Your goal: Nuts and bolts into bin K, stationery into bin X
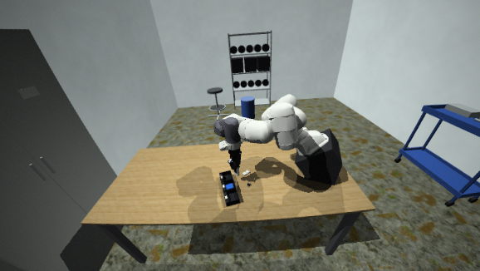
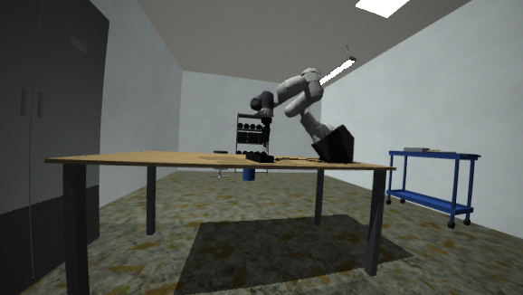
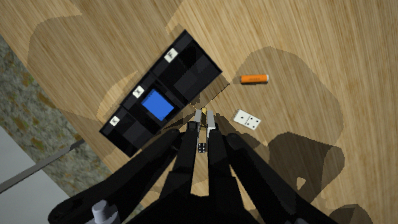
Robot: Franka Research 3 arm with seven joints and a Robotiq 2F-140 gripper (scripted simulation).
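The brass bolt is 30 mm below my hand and 10 mm behind it. Also, from my hand: grey piece: 80 mm below, 70 mm to the left, 50 mm ahead; flat blue block: 70 mm to the left, 70 mm below, 50 mm ahead; black bin row: 70 mm to the left, 70 mm below, 60 mm ahead.
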